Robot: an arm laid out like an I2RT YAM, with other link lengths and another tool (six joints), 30 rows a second.
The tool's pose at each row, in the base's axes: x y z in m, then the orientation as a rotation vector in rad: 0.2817 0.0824 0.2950 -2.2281 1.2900 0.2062; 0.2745 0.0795 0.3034 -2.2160 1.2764 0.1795; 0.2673 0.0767 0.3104 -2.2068 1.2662 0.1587; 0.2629 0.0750 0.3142 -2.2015 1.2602 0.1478; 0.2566 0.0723 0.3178 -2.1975 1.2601 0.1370; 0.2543 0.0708 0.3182 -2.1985 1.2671 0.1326; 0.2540 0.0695 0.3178 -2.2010 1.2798 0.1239; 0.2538 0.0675 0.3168 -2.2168 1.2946 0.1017; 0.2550 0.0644 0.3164 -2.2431 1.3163 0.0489; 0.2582 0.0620 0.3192 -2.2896 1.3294 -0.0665; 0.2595 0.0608 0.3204 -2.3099 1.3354 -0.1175; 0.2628 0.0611 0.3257 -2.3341 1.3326 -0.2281; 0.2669 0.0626 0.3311 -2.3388 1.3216 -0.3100; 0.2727 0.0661 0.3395 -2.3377 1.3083 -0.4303; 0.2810 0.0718 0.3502 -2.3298 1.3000 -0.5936
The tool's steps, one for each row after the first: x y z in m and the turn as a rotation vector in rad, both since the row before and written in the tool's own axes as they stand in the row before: -0.0049 0.0039 -0.0096 0.0245 0.0054 -0.0108; -0.0044 0.0042 -0.0085 0.0187 0.0046 -0.0083; -0.0025 0.0026 -0.0048 0.0103 0.0020 -0.0046; -0.0027 0.0046 -0.0056 0.0075 0.0049 -0.0012; -0.0003 0.0023 -0.0016 -0.0012 0.0059 0.0032; 0.0010 0.0009 -0.0004 -0.0024 0.0114 0.0054; 0.0018 0.0013 -0.0003 -0.0085 0.0254 -0.0006; 0.0032 0.0003 -0.0010 -0.0079 0.0505 -0.0062; 0.0028 -0.0029 -0.0028 -0.0004 0.0926 -0.0305; 0.0014 -0.0011 -0.0012 -0.0015 0.0411 -0.0131; 0.0007 -0.0051 -0.0036 0.0157 0.0772 -0.0299; 0.0005 -0.0063 -0.0029 0.0234 0.0507 -0.0219; -0.0001 -0.0099 -0.0042 0.0360 0.0749 -0.0274; 0.0000 -0.0141 -0.0042 0.0427 0.1063 -0.0299
